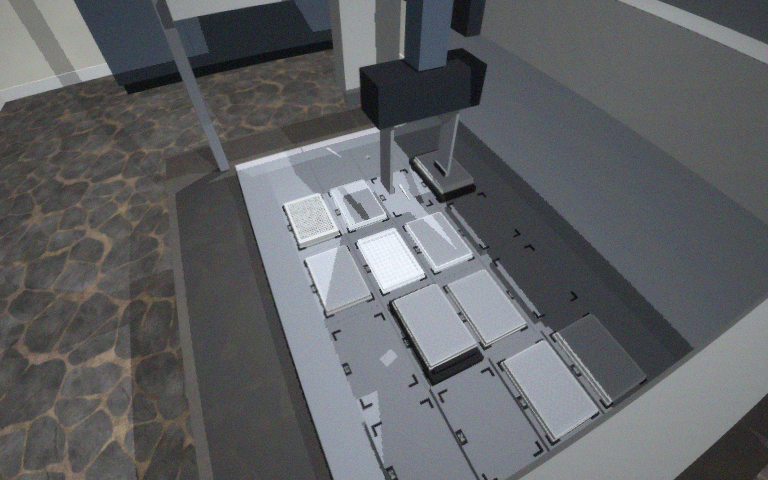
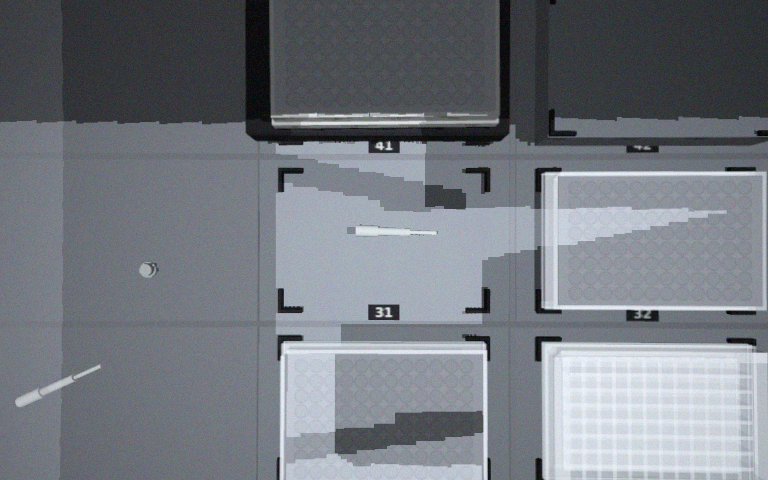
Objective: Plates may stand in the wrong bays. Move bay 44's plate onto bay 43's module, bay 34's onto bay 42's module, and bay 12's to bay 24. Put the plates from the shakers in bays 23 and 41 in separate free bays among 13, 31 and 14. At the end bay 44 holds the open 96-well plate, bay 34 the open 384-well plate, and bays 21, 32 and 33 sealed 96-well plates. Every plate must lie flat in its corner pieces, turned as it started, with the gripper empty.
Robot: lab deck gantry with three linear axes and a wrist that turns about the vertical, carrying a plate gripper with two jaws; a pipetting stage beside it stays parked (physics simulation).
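Visible in the pictures: bay 12, bay 31, bay 42, bay 44, my gripper.
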